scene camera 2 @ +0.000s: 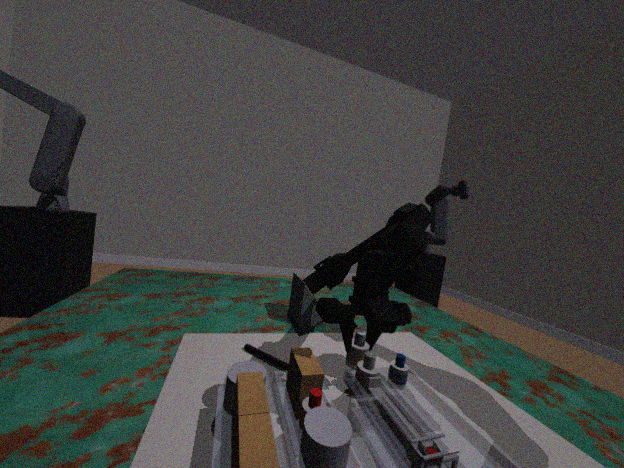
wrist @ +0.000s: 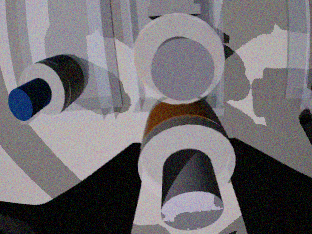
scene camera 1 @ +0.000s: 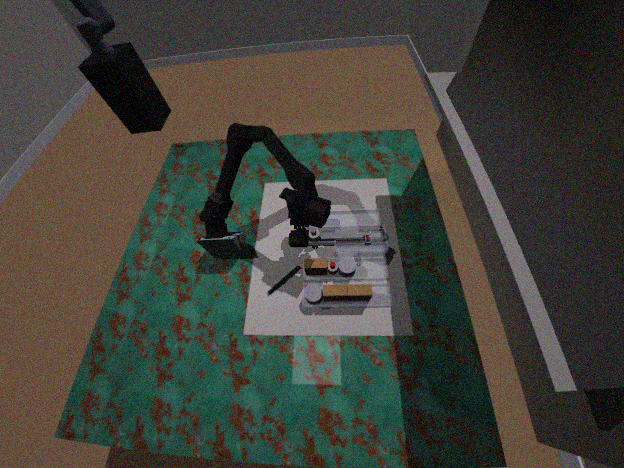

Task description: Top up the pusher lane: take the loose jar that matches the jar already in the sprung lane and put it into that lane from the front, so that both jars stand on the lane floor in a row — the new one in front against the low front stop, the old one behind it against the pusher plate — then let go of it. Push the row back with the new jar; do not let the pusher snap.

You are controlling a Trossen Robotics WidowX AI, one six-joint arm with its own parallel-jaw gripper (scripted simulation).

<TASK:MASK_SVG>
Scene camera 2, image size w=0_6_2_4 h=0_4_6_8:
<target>my gripper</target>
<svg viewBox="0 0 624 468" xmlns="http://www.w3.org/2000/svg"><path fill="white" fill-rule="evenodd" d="M358 274L352 276L354 289L353 295L349 296L348 300L351 302L351 305L343 305L337 298L320 298L316 304L316 312L325 323L340 325L345 350L348 353L351 351L354 330L358 327L354 322L355 315L364 316L367 322L366 343L370 346L369 351L372 350L382 333L394 334L398 326L411 324L413 317L407 303L389 301L389 288L381 291L373 290L362 282Z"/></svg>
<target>tan box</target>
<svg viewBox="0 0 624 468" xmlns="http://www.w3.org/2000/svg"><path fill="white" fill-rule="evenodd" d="M310 348L292 348L290 353L286 389L295 419L300 419L302 402L310 396L310 390L312 388L322 390L324 372Z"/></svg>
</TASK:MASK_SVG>
